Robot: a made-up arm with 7 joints.
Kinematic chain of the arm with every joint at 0, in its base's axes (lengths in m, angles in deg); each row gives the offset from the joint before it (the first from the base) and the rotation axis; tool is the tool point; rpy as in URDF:
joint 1: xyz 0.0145 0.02 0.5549 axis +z
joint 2: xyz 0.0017 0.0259 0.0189 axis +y
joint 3: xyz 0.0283 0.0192 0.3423 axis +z
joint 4: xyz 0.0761 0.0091 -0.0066 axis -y
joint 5: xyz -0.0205 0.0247 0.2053 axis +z
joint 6: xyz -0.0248 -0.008 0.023 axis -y
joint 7: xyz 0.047 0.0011 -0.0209 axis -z
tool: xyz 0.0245 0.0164 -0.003 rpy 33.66 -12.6 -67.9
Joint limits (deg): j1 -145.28..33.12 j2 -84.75..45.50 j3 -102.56..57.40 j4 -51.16..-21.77 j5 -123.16..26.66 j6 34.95..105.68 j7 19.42..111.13
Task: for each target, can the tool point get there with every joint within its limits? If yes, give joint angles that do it. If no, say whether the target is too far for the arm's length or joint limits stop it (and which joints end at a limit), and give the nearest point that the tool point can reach.
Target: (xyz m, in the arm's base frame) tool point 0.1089 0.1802 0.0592
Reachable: no: joint limits stop it (at a limit: joint 2, joint 3, joint 4, joint 6) | nearest point 0.2845 0.4782 0.5769 | short by 0.623 m
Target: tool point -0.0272 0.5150 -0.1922
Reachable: no: too far | nearest point -0.0311 0.5608 0.5728 | short by 0.766 m
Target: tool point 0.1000 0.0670 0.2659
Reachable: no: joint limits stop it (at a limit: joint 1, joint 2, joint 3, joint 4, joint 6, joint 7) | nearest point 0.2872 0.4693 0.5822 | short by 0.545 m
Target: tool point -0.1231 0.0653 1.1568
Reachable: yes | joints -105.78 -7.98 -74.04 -28.14 -40.90 53.29 72.78
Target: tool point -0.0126 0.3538 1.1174
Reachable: yes | joints -84.84 -51.28 -15.78 -31.58 -58.30 81.17 90.80
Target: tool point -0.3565 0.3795 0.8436
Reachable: yes | joints -64.04 -68.10 -76.66 -43.21 -100.05 40.79 42.93
